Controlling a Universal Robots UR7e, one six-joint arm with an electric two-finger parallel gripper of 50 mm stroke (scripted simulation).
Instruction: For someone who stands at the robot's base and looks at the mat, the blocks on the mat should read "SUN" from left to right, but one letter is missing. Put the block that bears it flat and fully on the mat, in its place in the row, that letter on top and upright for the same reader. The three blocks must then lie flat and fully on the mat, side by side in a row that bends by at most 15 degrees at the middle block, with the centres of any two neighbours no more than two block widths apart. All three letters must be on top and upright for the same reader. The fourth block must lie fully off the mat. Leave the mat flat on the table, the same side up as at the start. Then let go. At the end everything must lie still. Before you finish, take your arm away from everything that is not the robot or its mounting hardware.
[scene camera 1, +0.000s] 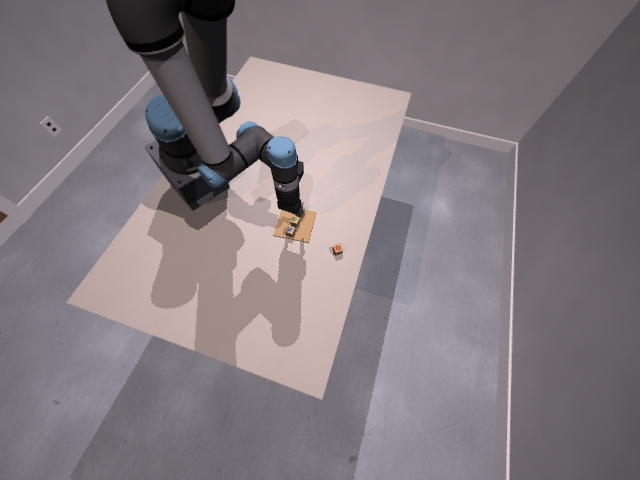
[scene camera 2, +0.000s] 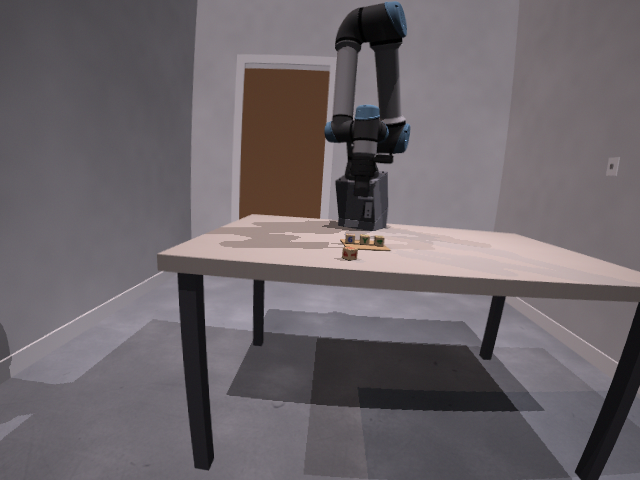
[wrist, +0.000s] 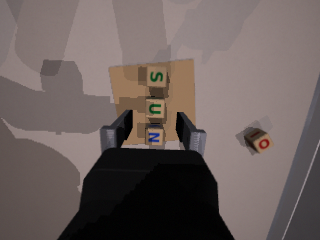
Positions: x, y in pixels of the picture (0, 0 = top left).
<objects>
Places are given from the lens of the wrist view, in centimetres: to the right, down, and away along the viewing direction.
my gripper (wrist: 154, 120): -1, 0, 16
brown mat (wrist: 129, 87): -5, -6, 24
</objects>
